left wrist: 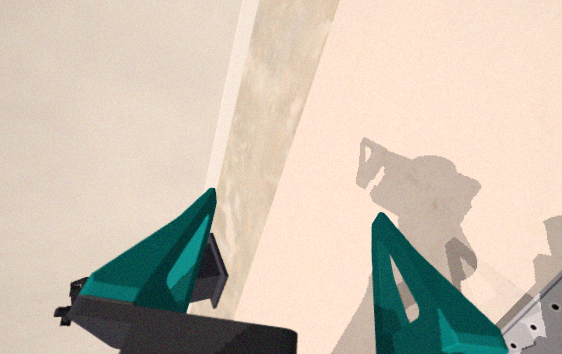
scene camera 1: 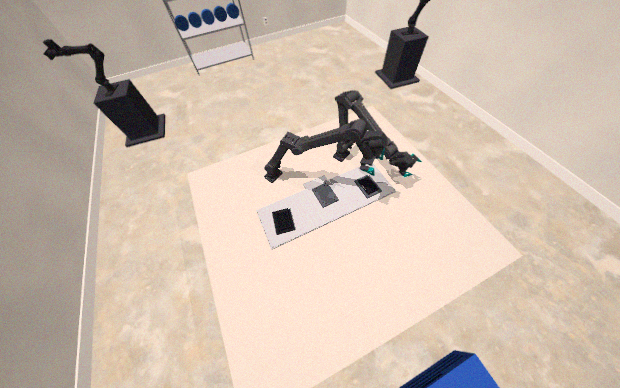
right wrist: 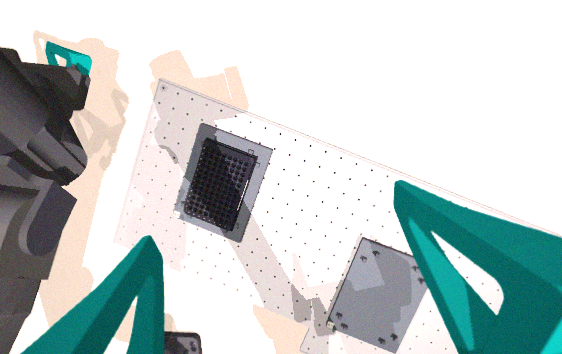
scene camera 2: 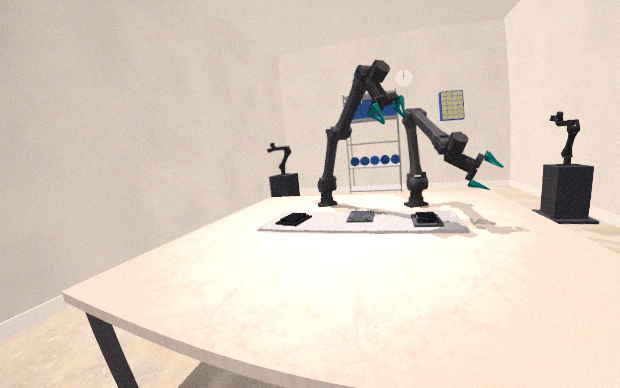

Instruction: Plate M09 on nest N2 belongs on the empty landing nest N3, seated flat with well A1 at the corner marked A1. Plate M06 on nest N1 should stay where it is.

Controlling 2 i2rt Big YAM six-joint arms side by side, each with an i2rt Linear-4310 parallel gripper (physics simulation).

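Note:
A black well plate [scene camera 1: 368,185] [scene camera 2: 426,217] [right wrist: 220,185] rests on a grey nest [scene camera 1: 371,194] [scene camera 2: 430,225] [right wrist: 254,186] at the picture-right end in both scene views. A second black plate [scene camera 1: 283,221] [scene camera 2: 294,219] sits at the picture-left end. Labels are too small to tell M09 from M06. The middle grey nest [scene camera 1: 325,195] [scene camera 2: 360,216] [right wrist: 375,295] is empty; a small pale tag marks one corner. My right gripper [scene camera 1: 376,162] [scene camera 2: 394,119] [right wrist: 276,219] is open and empty, high above the board. My left gripper [scene camera 1: 413,166] [scene camera 2: 496,178] [left wrist: 296,206] is open and empty, beyond the board's picture-right end.
The nests stand on a white perforated board [scene camera 1: 305,210] [scene camera 2: 330,222] [right wrist: 310,200] on the pale table [scene camera 1: 350,280] [scene camera 2: 310,300] [left wrist: 430,75]. In the right wrist view, the left arm [right wrist: 45,150] is at the left side. Arm shadows cross the board.

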